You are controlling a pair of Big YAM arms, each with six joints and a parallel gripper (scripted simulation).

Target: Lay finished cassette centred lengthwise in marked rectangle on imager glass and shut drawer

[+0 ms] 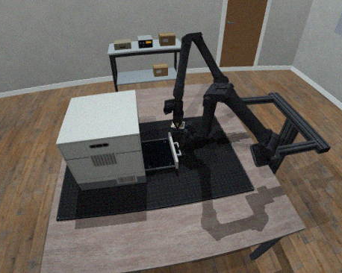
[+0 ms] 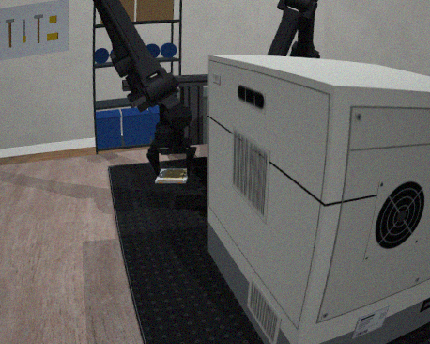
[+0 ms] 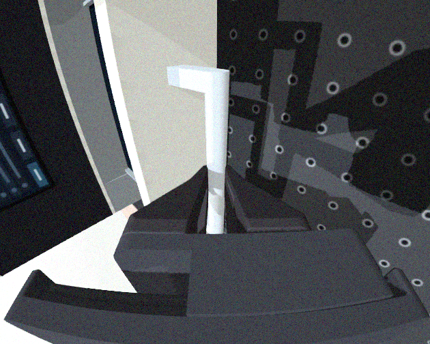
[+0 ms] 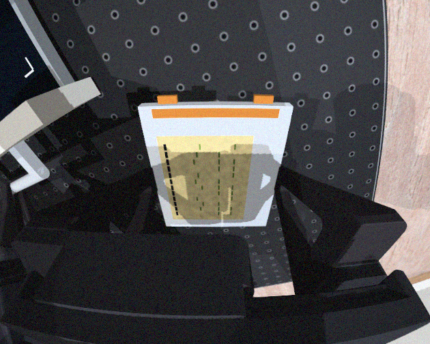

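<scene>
Now: the drawer 19 cm ahead of my right hand, 22 cm to the left of it and 4 cm below it. The rest, counted from my right hand: finished cassette (right at my right hand).
</scene>
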